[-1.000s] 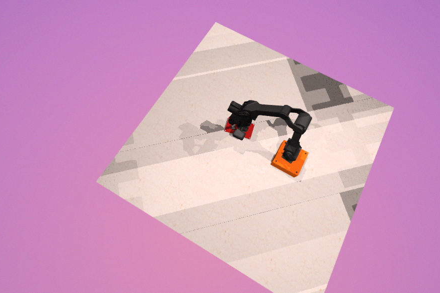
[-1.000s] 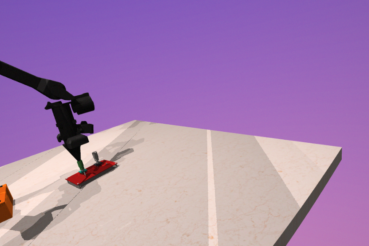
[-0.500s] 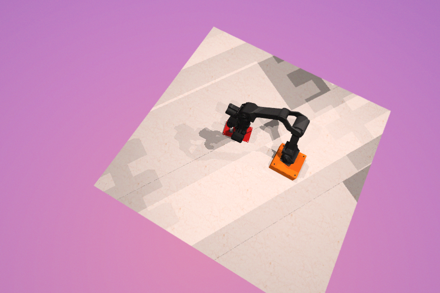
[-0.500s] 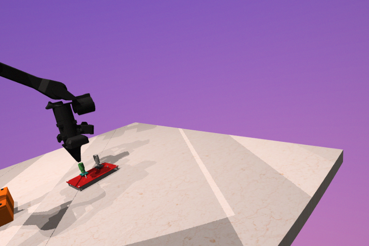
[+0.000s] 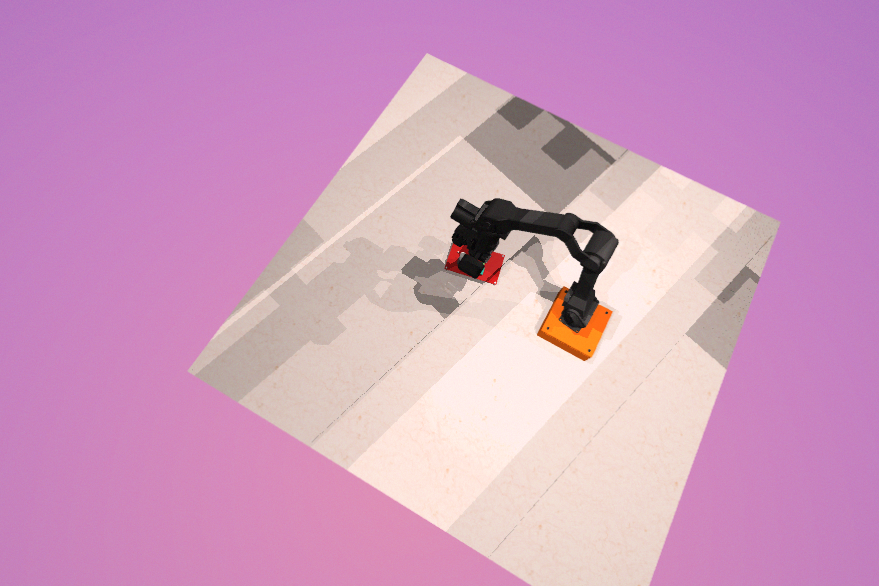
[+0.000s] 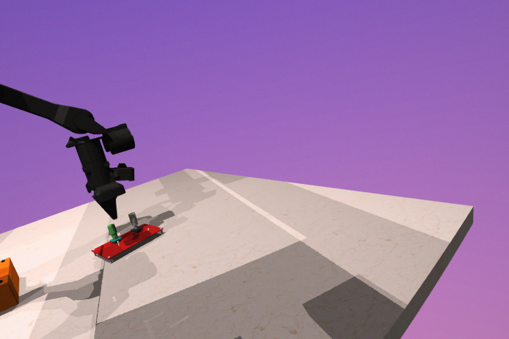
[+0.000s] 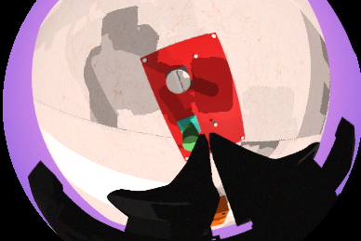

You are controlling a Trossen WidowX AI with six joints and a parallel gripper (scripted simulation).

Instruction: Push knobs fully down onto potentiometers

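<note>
My gripper tip is 4 cm short of the grey knob, 2 cm to the right of it and 2 cm above it. The rest, counted from my gripper tip: green knob: 3 cm below, 1 cm to the left, 1 cm behind.
</note>
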